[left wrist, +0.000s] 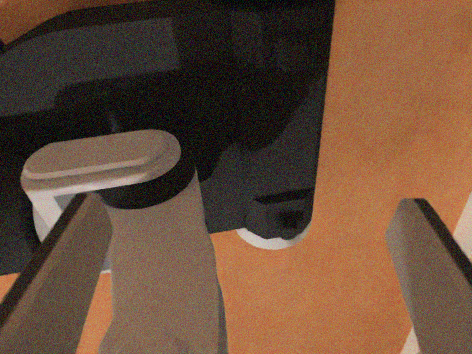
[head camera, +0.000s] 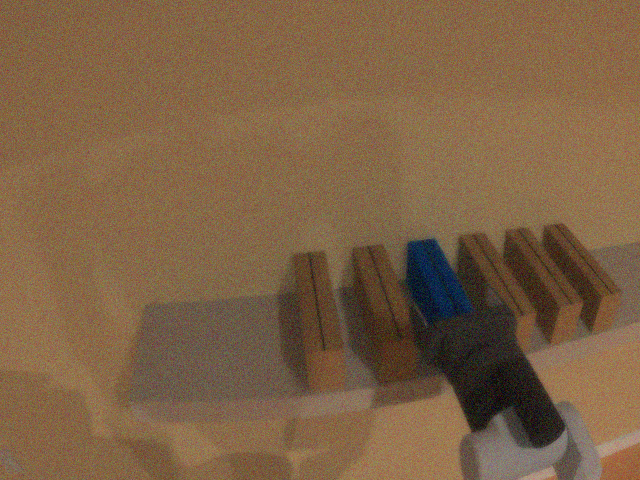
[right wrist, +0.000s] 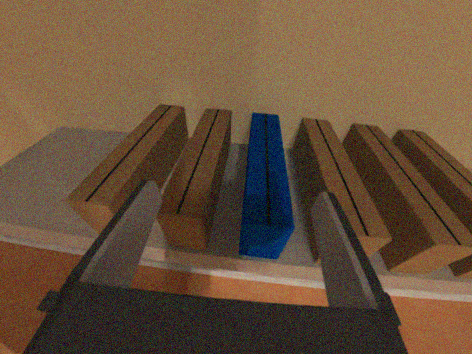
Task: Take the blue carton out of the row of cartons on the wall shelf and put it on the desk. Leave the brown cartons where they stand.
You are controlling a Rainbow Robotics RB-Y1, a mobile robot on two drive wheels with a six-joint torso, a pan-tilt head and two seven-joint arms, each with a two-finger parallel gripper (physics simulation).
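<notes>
The blue carton stands upright on the wall shelf, between brown cartons on both sides. In the right wrist view, brown cartons stand left and right of it with narrow gaps. My right gripper is open and empty at the front end of the blue carton. In the right wrist view its fingers lie to either side of that carton, overlapping the neighbouring brown ones. The head camera mostly hides its fingertips. My left gripper is open and empty, away from the shelf.
More brown cartons stand along the row. The wall rises behind the shelf. The left wrist view shows the dark robot base, a grey-brown robot part and the orange floor. The desk cannot be made out.
</notes>
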